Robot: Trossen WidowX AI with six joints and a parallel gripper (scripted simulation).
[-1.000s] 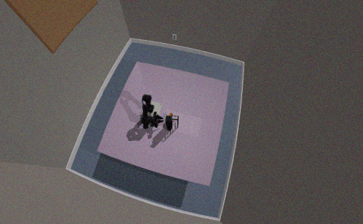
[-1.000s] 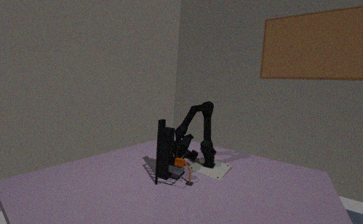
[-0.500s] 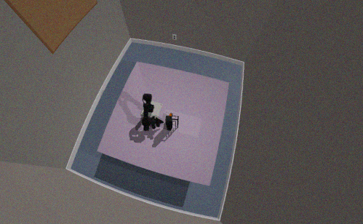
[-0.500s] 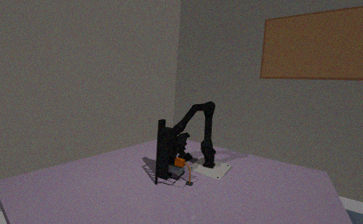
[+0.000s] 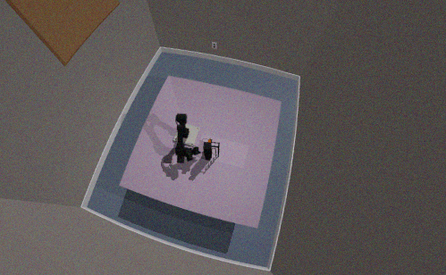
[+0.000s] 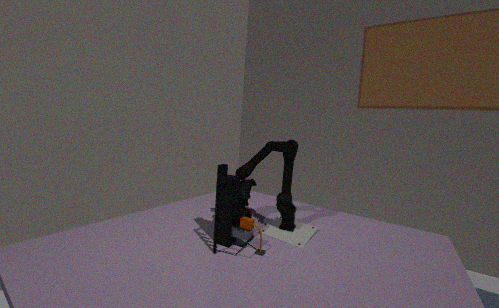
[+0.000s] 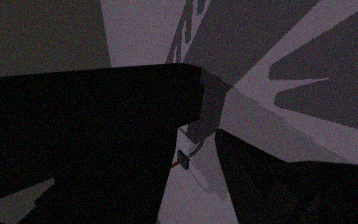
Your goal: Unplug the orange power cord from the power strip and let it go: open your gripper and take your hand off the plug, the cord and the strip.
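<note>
Now: the orange plug 80 mm ahead of my gripper tip, 70 mm to the left of it and 50 mm above it. Round my gripper tip: black power strip: 80 mm ahead, 70 mm above, 10 mm to the right.
</note>
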